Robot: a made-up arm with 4 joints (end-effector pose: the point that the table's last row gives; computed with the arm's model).
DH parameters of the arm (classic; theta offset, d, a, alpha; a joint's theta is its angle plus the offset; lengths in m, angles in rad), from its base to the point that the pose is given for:
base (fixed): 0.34 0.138 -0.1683 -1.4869
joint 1: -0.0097 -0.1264 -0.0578 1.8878
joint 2: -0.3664 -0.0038 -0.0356 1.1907
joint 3: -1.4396 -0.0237 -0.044 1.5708
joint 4: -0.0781 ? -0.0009 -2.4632
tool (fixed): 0.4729 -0.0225 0 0
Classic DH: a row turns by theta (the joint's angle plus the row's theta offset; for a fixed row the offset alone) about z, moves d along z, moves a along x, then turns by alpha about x.
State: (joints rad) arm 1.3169 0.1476 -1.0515 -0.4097
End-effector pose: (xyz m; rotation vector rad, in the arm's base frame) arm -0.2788 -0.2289 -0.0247 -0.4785 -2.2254 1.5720
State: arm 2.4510 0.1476 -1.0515 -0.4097
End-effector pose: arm -0.3088 -0.2610 0.2169 0.3401 -1.1617 1.7072
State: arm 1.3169 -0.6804 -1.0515 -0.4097
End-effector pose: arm -0.2991 -0.3390 0.0616 -0.8518 -1.4003 2.3057
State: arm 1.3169 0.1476 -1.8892 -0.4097
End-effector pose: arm -0.4086 -0.2510 0.1609 -0.0298 -1.3796 1.6510
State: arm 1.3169 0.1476 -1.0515 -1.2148
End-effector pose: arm -0.2710 -0.2361 -0.0277 -1.3991 -1.6047 1.7445
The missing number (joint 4, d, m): -0.2925
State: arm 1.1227 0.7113 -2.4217 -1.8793
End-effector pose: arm -0.4053 -0.3335 0.1822 -0.7656 -0.7655 2.4798
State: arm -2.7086 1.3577 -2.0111 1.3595
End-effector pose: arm 0.0499 -0.1664 0.3694 0.1411 -0.2996 -1.3914
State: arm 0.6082 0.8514 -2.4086 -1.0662
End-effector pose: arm -0.3866 -0.3165 -0.0022 -0.3517 -1.8582 1.8992
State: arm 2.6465 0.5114 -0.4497 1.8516
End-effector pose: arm -0.3028 -0.1828 0.0927 1.7916 -1.8518 -0.8237
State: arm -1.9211 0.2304 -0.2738 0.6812
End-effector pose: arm -0.1585 -0.2001 0.3081 0.8862 -0.3686 0.1623
